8 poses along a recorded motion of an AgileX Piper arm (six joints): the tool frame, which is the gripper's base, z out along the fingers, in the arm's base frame.
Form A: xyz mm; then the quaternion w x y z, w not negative.
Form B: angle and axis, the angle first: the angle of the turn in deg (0 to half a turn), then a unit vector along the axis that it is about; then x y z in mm. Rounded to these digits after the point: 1 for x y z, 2 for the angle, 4 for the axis.
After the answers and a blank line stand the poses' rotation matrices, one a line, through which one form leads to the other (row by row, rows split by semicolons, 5 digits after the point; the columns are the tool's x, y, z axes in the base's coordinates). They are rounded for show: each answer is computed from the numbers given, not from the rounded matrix.
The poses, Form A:
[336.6 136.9 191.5 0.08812 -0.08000 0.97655 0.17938]
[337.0 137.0 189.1 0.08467 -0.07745 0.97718 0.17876]
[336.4 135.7 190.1 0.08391 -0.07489 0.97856 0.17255]
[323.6 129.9 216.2 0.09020 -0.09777 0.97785 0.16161]
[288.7 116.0 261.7 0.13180 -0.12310 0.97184 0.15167]
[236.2 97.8 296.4 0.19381 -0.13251 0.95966 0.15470]
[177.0 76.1 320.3 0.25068 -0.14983 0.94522 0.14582]
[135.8 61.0 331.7 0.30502 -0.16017 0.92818 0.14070]
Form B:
[169.89 -0.0803 0.9804 0.1801 336.6 136.9 191.5]
[170.29 -0.0777 0.9807 0.1794 337.0 137.0 189.1]
[170.37 -0.0752 0.9820 0.1732 336.4 135.7 190.1]
[169.65 -0.0982 0.9819 0.1623 323.6 129.9 216.2]
[164.85 -0.1242 0.9804 0.1530 288.7 116.0 261.7]
[157.65 -0.1351 0.9782 0.1577 236.2 97.8 296.4]
[150.96 -0.1548 0.9764 0.1506 177.0 76.1 320.3]
[144.48 -0.1682 0.9746 0.1477 135.8 61.0 331.7]

-0.97167 -0.18786 0.14341; -0.12464 0.92285 0.36445; -0.20081 0.33625 -0.92011
-0.97367 -0.18164 0.13779; -0.12109 0.92409 0.36248; -0.19316 0.33624 -0.92175
-0.97470 -0.17553 0.13838; -0.11761 0.92924 0.35027; -0.19007 0.32513 -0.92637
-0.96461 -0.22036 0.14480; -0.16205 0.92865 0.33370; -0.20800 0.29842 -0.93149
-0.93495 -0.27925 0.21884; -0.19929 0.92369 0.32725; -0.29352 0.26235 -0.91925
-0.88976 -0.31429 0.33098; -0.19436 0.91702 0.34828; -0.41298 0.24556 -0.87701
-0.82942 -0.35636 0.43020; -0.21014 0.91257 0.35078; -0.51760 0.20055 -0.83179
-0.76262 -0.38316 0.52115; -0.21150 0.90910 0.35890; -0.61129 0.16348 -0.77433

